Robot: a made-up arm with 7 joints. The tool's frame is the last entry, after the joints.
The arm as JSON. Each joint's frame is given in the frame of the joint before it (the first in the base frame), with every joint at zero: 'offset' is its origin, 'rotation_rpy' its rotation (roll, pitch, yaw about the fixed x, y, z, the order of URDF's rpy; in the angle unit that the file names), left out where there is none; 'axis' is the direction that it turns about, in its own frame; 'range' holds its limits. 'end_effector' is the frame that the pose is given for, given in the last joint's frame.
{
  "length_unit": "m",
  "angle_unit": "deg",
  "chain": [
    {
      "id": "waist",
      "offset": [
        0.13,
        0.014,
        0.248
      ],
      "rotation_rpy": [
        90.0,
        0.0,
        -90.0
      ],
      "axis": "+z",
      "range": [
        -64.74,
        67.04
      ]
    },
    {
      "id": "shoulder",
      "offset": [
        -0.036,
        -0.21,
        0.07
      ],
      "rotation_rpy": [
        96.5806,
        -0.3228,
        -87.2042
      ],
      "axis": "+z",
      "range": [
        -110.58,
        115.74
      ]
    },
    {
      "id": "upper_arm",
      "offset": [
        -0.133,
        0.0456,
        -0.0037
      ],
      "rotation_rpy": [
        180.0,
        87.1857,
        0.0
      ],
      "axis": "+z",
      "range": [
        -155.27,
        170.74
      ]
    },
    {
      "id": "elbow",
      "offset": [
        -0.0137,
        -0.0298,
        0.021
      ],
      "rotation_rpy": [
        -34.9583,
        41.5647,
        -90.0
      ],
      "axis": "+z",
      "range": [
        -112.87,
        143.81
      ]
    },
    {
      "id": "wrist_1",
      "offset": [
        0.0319,
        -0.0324,
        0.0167
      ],
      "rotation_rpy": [
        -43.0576,
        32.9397,
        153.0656
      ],
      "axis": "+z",
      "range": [
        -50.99,
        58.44
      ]
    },
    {
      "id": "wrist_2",
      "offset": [
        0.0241,
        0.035,
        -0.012
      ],
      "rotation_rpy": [
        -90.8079,
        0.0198,
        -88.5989
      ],
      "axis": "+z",
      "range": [
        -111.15,
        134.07
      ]
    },
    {
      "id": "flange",
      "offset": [
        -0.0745,
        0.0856,
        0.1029
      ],
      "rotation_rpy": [
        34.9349,
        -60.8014,
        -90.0
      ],
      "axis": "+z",
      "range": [
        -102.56,
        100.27
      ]
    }
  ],
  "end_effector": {
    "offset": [
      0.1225,
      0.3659,
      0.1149
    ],
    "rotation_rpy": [
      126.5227,
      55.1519,
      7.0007
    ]
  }
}
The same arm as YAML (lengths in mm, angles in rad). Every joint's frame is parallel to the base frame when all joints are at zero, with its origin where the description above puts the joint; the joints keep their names.
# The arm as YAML. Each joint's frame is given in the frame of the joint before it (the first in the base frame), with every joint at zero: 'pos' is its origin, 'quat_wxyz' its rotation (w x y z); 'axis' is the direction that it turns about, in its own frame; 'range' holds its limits. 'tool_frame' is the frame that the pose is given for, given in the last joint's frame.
length_unit: mm
angle_unit: rad
joints:
  - joint: waist
    pos: [130.0, 14.0, 248.0]
    quat_wxyz: [1.0, 0.0, 0.0, 0.0]
    axis: [-1.0, 0.0, 0.0]
    range: [-1.1299, 1.1701]
  - joint: shoulder
    pos: [-70.0, 36.0, -210.0]
    quat_wxyz: [1.0, 0.0, 0.0, 0.0]
    axis: [0.1146, 0.992198, -0.0491]
    range: [-1.93, 2.02]
  - joint: upper_arm
    pos: [-45.0, 8.0, 133.0]
    quat_wxyz: [1.0, 0.0, 0.0, 0.0]
    axis: [0.0, 0.0, 1.0]
    range: [-2.71, 2.98]
  - joint: elbow
    pos: [-28.0, 17.0, 21.0]
    quat_wxyz: [1.0, 0.0, 0.0, 0.0]
    axis: [-0.605907, -0.506806, 0.613208]
    range: [-1.97, 2.51]
  - joint: wrist_1
    pos: [-43.0, 22.1, 3.0]
    quat_wxyz: [1.0, 0.0, 0.0, 0.0]
    axis: [0.0, 0.0, 1.0]
    range: [-0.8899, 1.02]
  - joint: wrist_2
    pos: [28.0, 32.0, -12.0]
    quat_wxyz: [1.0, 0.0, 0.0, 0.0]
    axis: [0.995806, -0.090401, -0.0141]
    range: [-1.9399, 2.34]
  - joint: flange
    pos: [108.0, 65.0, -87.0]
    quat_wxyz: [1.0, 0.0, 0.0, 0.0]
    axis: [0.440003, 0.535303, -0.721005]
    range: [-1.79, 1.75]
tool_frame:
  pos: [230.0, -255.9, -209.0]
  quat_wxyz: [0.751631, -0.099012, -0.493497, -0.426271]

